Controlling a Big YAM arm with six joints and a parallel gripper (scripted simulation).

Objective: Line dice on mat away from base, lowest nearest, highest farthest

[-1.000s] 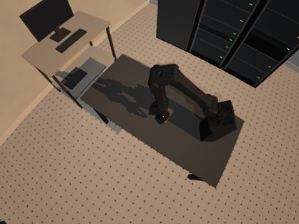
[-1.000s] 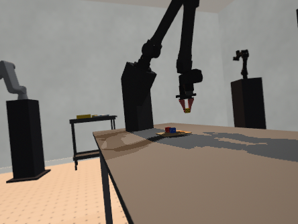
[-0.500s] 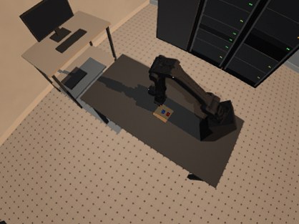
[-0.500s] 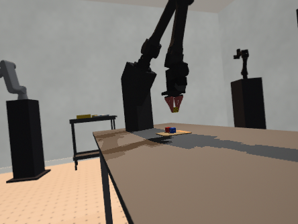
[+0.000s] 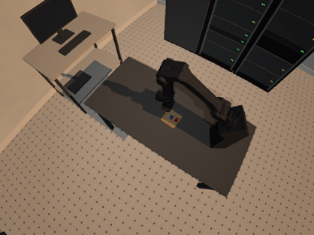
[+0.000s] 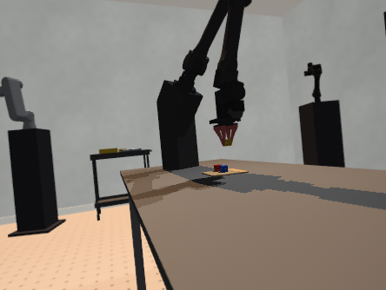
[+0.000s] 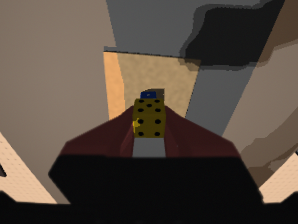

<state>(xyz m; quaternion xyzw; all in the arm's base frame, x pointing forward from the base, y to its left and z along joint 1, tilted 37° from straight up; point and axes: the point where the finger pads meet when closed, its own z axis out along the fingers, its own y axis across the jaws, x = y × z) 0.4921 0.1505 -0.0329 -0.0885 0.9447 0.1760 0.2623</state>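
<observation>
Now: the blue die 4 cm behind my hand, 1 cm to the right of it and 10 cm below it. Also, from my hand: tan mat 5 cm behind, 1 cm to the right, 11 cm below; yellow die right at my hand; red die 9 cm behind, 3 cm to the right, 10 cm below.
</observation>
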